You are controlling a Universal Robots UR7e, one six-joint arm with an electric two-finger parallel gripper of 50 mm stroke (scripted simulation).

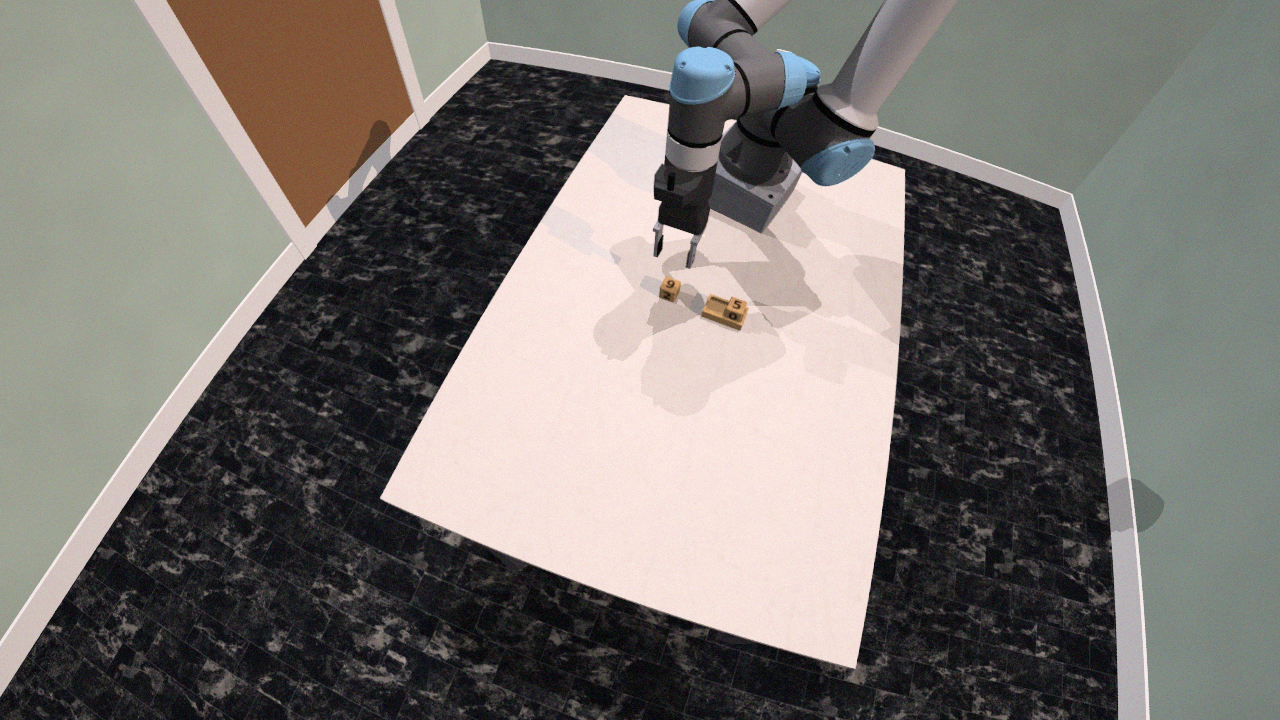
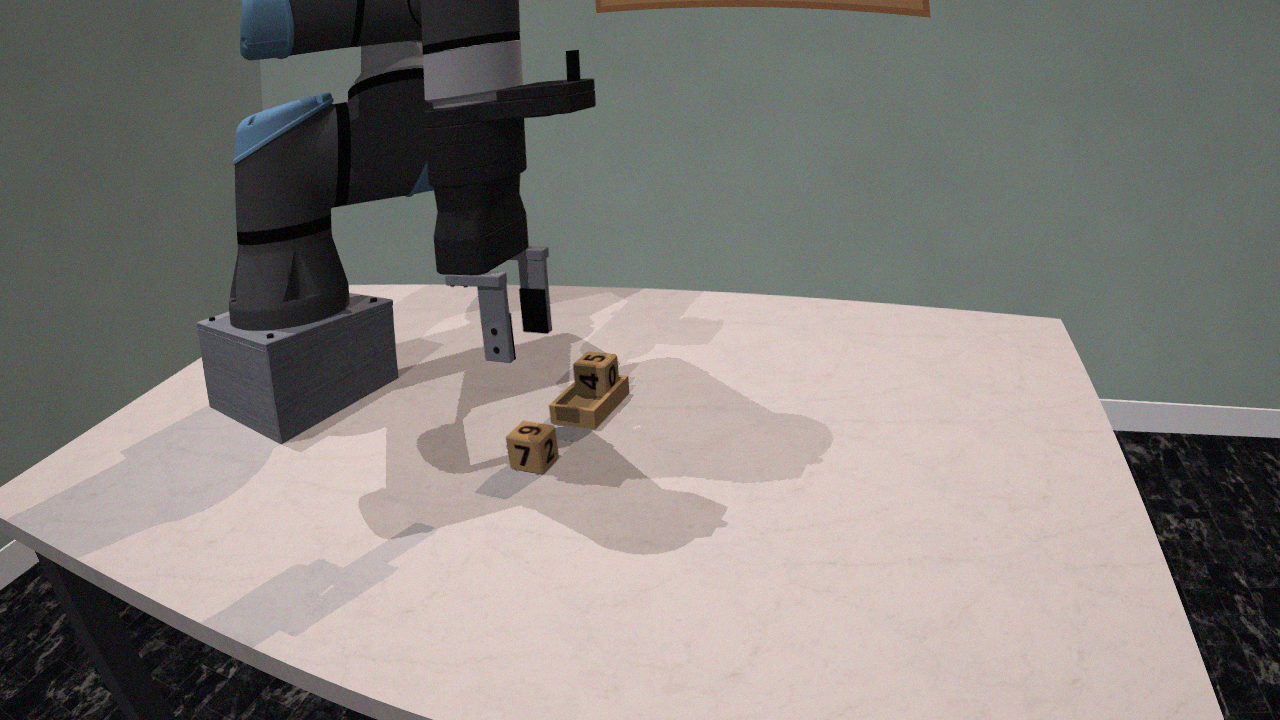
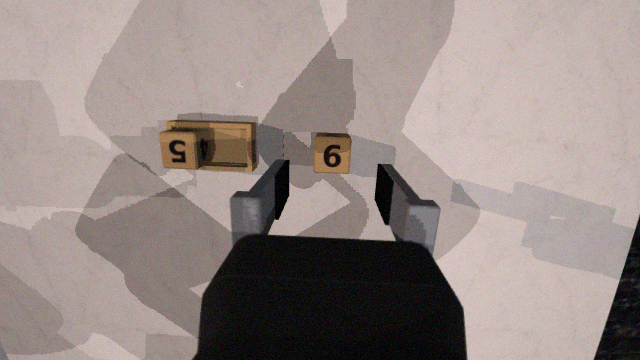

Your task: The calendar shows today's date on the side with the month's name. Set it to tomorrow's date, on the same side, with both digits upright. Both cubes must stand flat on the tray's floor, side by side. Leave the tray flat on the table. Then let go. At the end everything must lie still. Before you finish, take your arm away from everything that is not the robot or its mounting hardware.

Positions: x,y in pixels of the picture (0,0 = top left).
Labels:
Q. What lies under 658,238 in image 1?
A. My gripper.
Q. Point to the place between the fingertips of my gripper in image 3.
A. At 332,180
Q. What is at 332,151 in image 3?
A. A wooden cube.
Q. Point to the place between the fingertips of my gripper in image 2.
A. At 519,345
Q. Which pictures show the small wooden tray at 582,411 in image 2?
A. Image 1, image 2 and image 3: all of them.

